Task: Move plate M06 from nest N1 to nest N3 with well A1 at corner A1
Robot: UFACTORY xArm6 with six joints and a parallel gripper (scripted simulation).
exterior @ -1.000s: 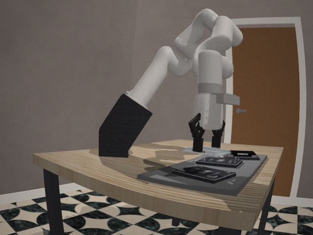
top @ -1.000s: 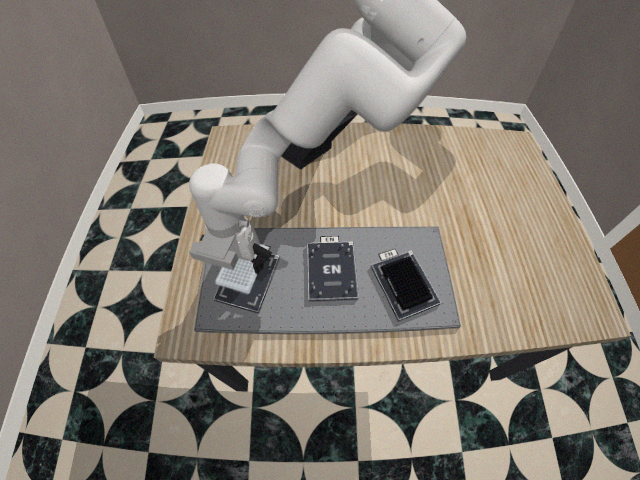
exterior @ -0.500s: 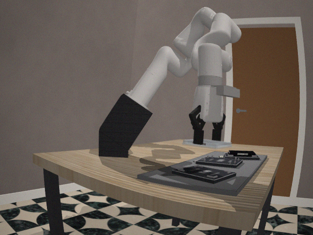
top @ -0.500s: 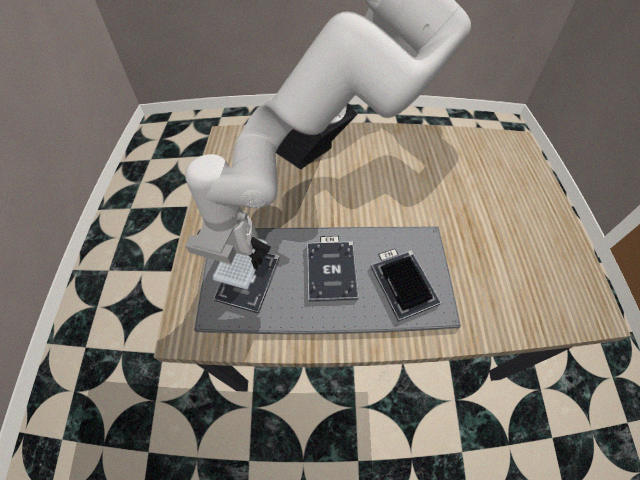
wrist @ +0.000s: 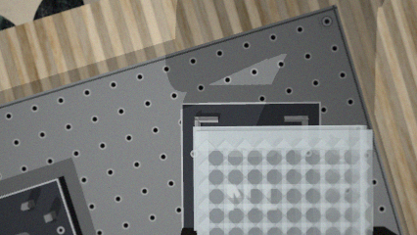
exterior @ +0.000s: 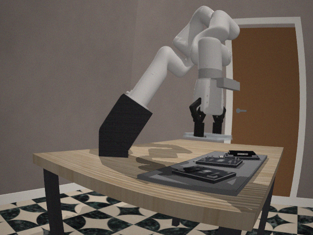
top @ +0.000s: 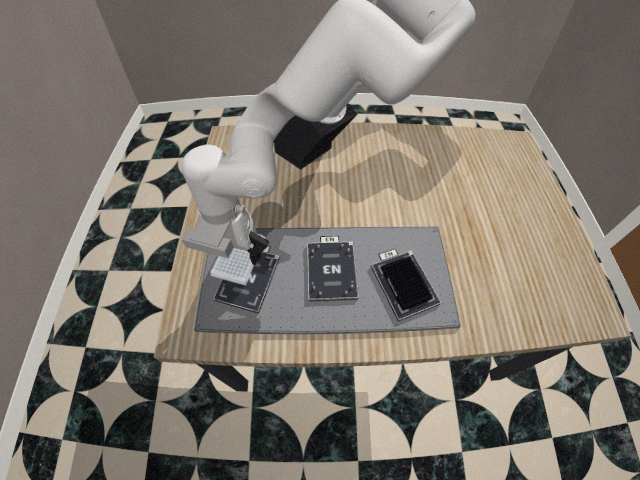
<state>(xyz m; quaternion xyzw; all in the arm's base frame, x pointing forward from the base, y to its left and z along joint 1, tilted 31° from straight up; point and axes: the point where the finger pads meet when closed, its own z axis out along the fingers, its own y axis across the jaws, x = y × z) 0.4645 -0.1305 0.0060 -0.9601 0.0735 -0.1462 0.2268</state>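
The nest N3 is 6 cm behind my hand, 21 cm to the left of it and 12 cm below it. From my hand the other things lie so: black plate M09: 5 cm behind, 40 cm to the left, 11 cm below; well plate M06: 1 cm below; nest N1: 12 cm below.
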